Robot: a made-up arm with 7 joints. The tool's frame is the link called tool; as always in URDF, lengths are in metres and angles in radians.
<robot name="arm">
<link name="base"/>
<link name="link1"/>
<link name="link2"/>
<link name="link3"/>
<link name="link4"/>
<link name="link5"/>
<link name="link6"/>
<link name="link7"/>
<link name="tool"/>
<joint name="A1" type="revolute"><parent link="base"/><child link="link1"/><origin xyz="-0.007 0.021 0.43" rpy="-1.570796 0 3.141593"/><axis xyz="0 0 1"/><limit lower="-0.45" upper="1.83"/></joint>
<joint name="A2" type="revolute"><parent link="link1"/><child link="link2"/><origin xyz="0.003 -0.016 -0.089" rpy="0 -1.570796 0"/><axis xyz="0 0 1"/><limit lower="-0.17" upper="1.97"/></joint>
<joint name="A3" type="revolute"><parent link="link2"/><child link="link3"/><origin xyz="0.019 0.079 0.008" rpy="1.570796 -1.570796 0"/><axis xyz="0 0 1"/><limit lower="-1.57" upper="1.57"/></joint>
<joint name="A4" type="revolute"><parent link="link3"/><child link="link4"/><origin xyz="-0.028 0.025 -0.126" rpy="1.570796 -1.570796 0"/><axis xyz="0 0 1"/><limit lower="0.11" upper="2.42"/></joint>
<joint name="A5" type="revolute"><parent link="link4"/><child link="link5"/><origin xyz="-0.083 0.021 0.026" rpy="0 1.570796 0"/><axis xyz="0 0 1"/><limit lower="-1.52" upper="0.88"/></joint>
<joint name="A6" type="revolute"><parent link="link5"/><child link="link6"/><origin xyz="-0.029 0.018 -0.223" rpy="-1.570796 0 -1.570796"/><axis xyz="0 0 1"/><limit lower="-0.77" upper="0.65"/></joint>
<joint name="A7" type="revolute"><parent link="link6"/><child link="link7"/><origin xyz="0.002 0.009 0.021" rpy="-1.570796 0 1.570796"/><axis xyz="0 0 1"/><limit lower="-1.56" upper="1.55"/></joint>
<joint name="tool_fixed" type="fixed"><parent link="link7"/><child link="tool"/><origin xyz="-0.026 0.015 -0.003" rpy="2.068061 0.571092 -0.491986"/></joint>
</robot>
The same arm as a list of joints. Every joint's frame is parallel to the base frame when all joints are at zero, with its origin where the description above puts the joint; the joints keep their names.
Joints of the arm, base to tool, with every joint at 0 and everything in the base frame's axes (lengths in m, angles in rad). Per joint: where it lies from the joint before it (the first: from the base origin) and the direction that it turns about. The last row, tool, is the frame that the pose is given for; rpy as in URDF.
A1: axis 0 -1 0 origin -0.007 0.021 0.43
A2: axis 1 0 0 origin -0.003 0.089 0.016
A3: axis 0 0 1 origin 0.008 -0.019 -0.079
A4: axis 0 -1 0 origin -0.028 0.025 -0.126
A5: axis 0 0 1 origin -0.021 -0.026 -0.083
A6: axis 0 1 0 origin -0.018 -0.029 -0.223
A7: axis -1 0 0 origin 0.002 0.021 -0.009
tool: origin 0.003 -0.015 0.026 rpy -0.2924 0.8353 0.634
Joint limits (rad, base to tool): -0.45..1.83 -0.17..1.97 -1.57..1.57 0.11..2.42 -1.52..0.88 -0.77..0.65 -1.56..1.55

